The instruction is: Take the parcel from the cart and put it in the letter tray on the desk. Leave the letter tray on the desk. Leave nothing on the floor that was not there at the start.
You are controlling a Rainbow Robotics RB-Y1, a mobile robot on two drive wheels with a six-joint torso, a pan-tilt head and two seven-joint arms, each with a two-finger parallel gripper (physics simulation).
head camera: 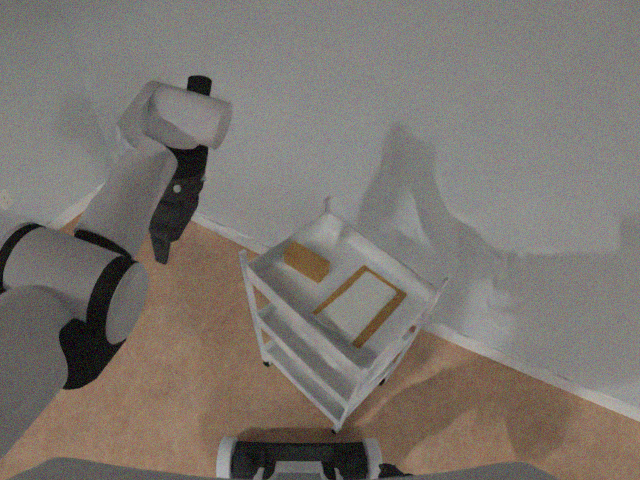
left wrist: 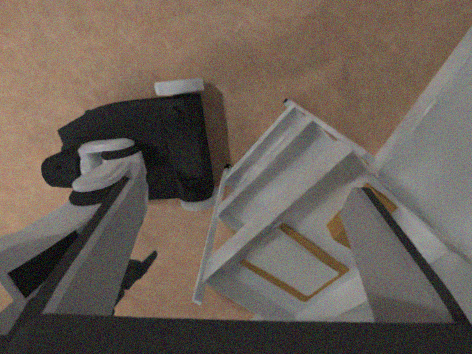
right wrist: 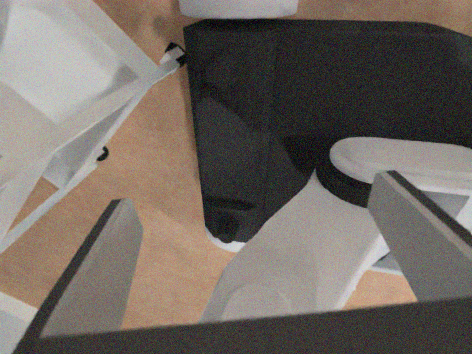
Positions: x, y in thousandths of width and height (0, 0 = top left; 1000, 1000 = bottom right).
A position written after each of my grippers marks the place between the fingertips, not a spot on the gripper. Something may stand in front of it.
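My left gripper (head camera: 271, 501) is visible; the left wrist view also has the left gripper (left wrist: 518, 558). My right gripper (right wrist: 537, 572) is visible too. Cart (head camera: 526, 789) present; further views of the cart (left wrist: 626, 490) and again the cart (right wrist: 164, 219). A brown parcel (head camera: 485, 551) is visible as well; in the right wrist view the parcel is out of frame.
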